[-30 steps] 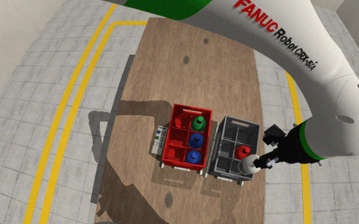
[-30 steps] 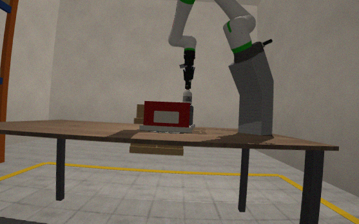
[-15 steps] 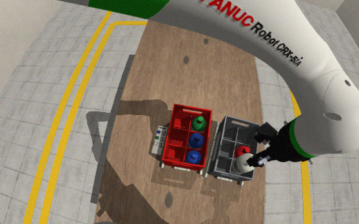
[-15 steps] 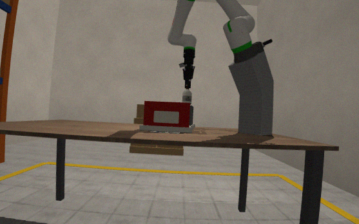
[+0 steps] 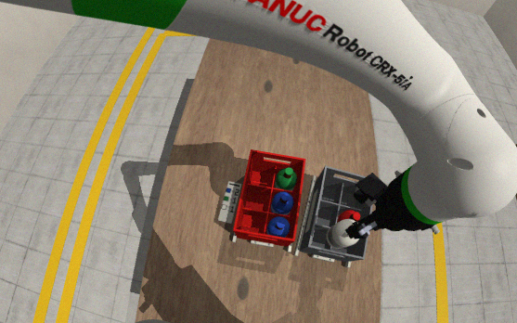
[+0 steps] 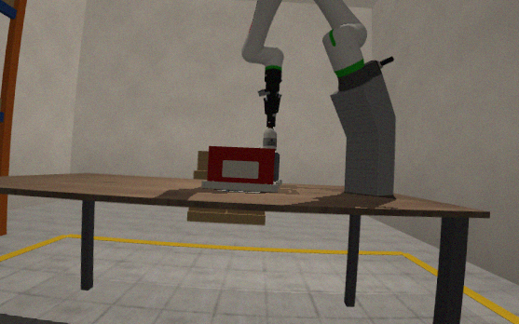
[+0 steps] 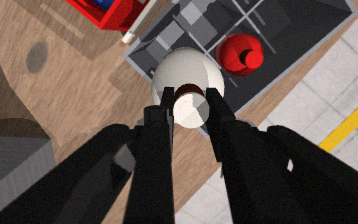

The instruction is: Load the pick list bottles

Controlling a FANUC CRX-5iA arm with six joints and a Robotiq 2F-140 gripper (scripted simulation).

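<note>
Right now my hand is 80 mm above the white-label bottle. From my hand the other things lie so: grey crate: 90 mm ahead, 270 mm below; then red-label bottle: 90 mm ahead, 50 mm to the right, 260 mm below; then blue-label bottle: 70 mm ahead, 190 mm to the left, 260 mm below.
</note>
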